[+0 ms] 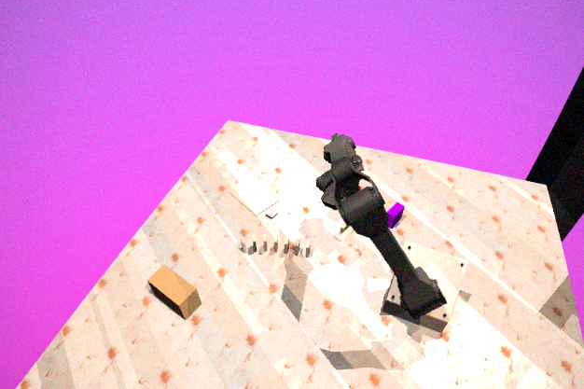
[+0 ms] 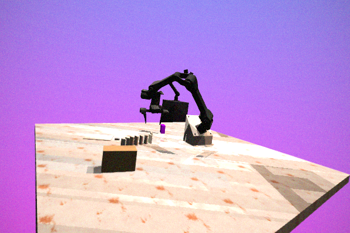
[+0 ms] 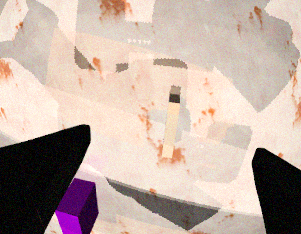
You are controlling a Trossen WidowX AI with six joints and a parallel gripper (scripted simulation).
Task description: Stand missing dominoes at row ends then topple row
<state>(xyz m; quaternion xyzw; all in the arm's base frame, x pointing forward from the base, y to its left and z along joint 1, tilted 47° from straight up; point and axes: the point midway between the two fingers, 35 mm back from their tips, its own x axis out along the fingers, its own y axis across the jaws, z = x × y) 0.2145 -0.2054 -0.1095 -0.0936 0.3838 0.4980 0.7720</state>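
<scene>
My gripper tip is now 150 mm past the purple block, 80 mm to the left of it and 60 mm above it. From my gripper tip the other things lie so: flat pale sheet: 310 mm ahead, 80 mm to the right, 80 mm below; then brown cardboard box: 390 mm ahead, 330 mm to the left, 50 mm below; then small flat piece: 230 mm ahead, 20 mm to the right, 80 mm below.
</scene>
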